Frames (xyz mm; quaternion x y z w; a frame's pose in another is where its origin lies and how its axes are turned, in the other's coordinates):
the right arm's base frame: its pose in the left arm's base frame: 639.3 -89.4 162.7 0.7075 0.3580 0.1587 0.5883
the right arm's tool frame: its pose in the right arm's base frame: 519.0 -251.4 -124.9 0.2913 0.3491 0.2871 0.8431
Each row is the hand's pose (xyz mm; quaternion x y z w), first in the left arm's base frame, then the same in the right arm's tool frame.
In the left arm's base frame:
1: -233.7 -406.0 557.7 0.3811 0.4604 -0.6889 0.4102
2: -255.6 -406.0 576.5 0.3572 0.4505 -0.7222 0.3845
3: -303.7 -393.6 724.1 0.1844 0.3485 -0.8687 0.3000
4: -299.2 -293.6 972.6 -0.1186 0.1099 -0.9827 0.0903
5: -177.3 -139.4 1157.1 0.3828 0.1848 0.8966 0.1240
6: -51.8 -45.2 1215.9 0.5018 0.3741 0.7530 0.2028
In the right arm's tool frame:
1: -459.7 423.6 -1363.4 0.1575 -0.8201 -0.5068 0.2141
2: -455.5 422.9 -1391.9 0.1828 -0.8288 -0.4996 0.1733
3: -369.4 466.3 -1514.3 -0.2370 0.8538 0.4568 0.0787
4: -140.4 521.7 -1641.7 -0.3054 0.7668 0.2887 0.4851
5: 126.3 559.9 -1630.9 -0.2872 0.5391 0.0352 0.7910
6: 272.8 579.7 -1552.0 -0.2026 0.3640 -0.1297 0.8998

